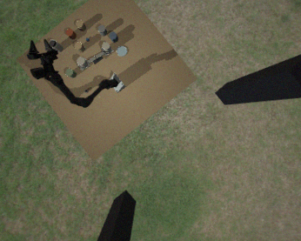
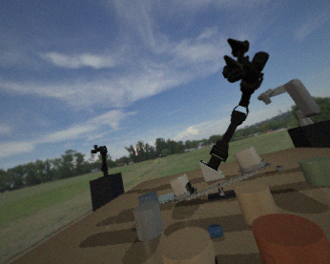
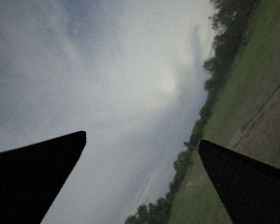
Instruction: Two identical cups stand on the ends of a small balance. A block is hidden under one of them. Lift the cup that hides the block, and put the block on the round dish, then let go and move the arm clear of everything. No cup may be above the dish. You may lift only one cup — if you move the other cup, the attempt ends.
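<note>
The grey block lies 47 cm below my gripper tip, 31 cm to the right of it and 6 cm behind it. The rest, counted from my gripper tip: orange cylinder 48 cm below, 30 cm ahead, 15 cm to the right; then small blue disc 51 cm below, 23 cm to the right, 16 cm ahead; then green cylinder 48 cm below, 11 cm to the left, 2 cm behind.
</note>
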